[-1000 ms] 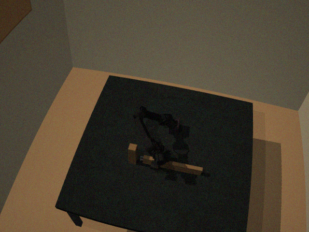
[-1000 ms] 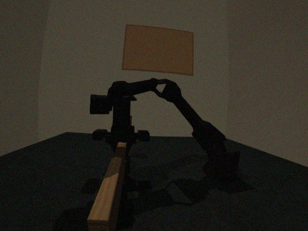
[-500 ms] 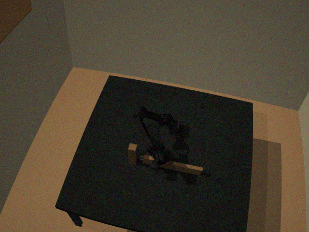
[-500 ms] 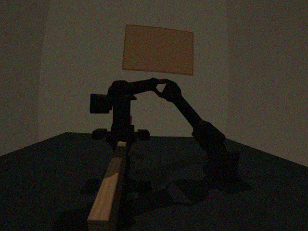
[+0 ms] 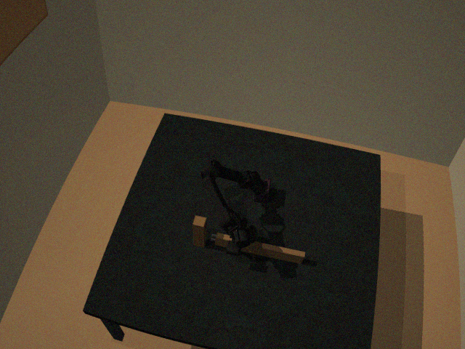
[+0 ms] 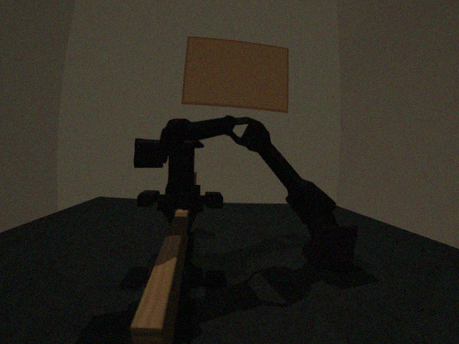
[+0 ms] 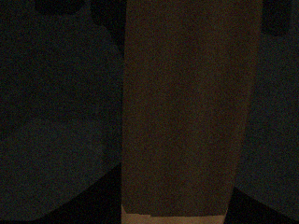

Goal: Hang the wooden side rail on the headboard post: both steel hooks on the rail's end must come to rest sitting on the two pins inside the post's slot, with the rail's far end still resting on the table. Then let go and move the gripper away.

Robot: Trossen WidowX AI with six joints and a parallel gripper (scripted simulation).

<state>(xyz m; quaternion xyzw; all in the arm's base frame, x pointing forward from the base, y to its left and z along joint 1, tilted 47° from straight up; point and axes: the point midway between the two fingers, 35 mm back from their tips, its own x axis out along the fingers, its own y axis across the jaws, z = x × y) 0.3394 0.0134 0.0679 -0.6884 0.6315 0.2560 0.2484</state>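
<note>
The wooden headboard post lies 16 cm to the right of my gripper tip, 5 cm above it and 1 cm ahead of it.
</note>
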